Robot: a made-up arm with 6 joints.
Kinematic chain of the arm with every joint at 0, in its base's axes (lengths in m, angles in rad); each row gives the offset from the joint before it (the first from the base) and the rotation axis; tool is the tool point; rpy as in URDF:
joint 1: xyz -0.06 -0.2 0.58 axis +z
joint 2: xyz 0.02 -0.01 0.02 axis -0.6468 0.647 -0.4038
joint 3: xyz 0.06 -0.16 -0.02 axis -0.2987 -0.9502 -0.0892
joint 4: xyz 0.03 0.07 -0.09 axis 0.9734 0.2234 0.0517
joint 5: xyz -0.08 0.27 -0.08 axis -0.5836 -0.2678 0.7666
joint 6: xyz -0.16 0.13 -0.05 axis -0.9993 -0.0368 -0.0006
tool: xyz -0.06 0.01 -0.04 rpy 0 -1.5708 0
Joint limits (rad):
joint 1: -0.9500..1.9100
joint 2: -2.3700..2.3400
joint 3: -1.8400..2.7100
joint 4: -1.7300..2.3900
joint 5: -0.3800..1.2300
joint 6: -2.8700..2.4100
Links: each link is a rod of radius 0.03 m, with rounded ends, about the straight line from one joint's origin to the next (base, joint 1, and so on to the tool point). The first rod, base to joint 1, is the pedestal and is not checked.
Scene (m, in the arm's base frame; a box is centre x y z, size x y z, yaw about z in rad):
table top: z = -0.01
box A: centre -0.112 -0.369 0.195 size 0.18 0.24 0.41 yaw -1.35
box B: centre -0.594 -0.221 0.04 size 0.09 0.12 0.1 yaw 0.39
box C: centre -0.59 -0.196 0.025 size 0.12 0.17 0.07 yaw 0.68
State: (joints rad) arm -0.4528 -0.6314 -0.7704 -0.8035 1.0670 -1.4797
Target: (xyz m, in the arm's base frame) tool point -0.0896 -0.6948 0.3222
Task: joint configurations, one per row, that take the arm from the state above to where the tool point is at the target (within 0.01 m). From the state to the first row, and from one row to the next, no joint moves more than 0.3 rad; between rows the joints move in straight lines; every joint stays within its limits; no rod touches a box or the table.
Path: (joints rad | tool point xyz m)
1: -0.5555 -0.8829 -0.6042 -0.9297 0.9779 -1.3273 | -0.1471 -0.1437 0.1576
2: -0.6582 -1.1343 -0.4380 -1.0559 0.8887 -1.1748 | 0.0519 -0.1469 0.1220
3: -0.7610 -1.3858 -0.2718 -1.1821 0.7996 -1.0224 | 0.2543 -0.1791 0.1709
4: -0.8637 -1.6372 -0.1055 -1.3083 0.7105 -0.8699 | 0.4201 -0.2395 0.2982
5: -0.8809 -1.4010 0.1510 -1.3381 0.8144 -0.9492 | 0.3887 -0.3674 0.2743
6: -0.8982 -1.1647 0.4075 -1.3680 0.9183 -1.0285 | 0.3107 -0.4917 0.2529
7: -0.9155 -0.9284 0.6640 -1.3979 1.0222 -1.1078 | 0.1932 -0.5948 0.2481
8: -0.9327 -0.6921 0.9206 -1.4277 1.1261 -1.1871 | 0.0528 -0.6642 0.2699
9: -0.9500 -0.4559 1.1771 -1.4576 1.2300 -1.2664 | -0.0896 -0.6948 0.3222

